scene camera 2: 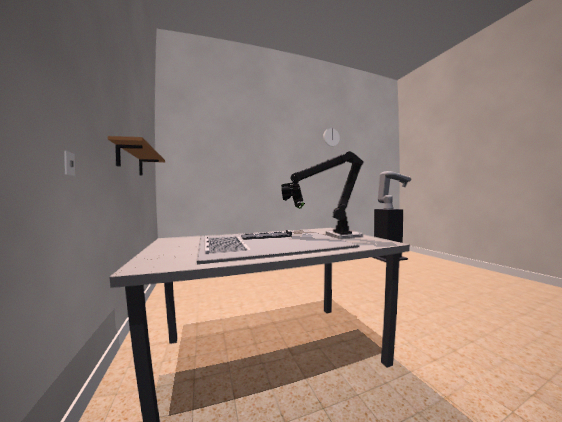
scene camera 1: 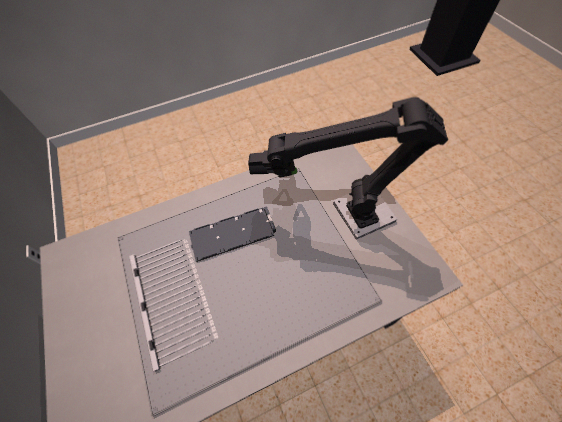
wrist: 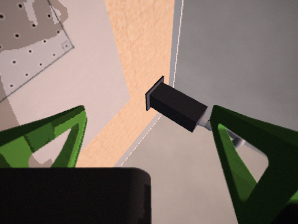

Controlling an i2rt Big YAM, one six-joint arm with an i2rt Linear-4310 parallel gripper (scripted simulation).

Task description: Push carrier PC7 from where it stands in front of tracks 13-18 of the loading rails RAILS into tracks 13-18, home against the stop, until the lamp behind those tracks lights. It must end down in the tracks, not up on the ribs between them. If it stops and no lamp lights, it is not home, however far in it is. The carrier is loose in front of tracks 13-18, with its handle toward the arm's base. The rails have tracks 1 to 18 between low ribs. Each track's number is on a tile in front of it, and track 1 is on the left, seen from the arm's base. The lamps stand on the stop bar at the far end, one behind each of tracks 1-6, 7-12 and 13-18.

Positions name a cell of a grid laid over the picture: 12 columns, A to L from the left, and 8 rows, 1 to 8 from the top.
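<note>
A carrier PC7 (scene camera 1: F5) is in sight. In the wrist view the carrier PC7 is out of frame, while the gripper (wrist: F5) is visible.
</note>
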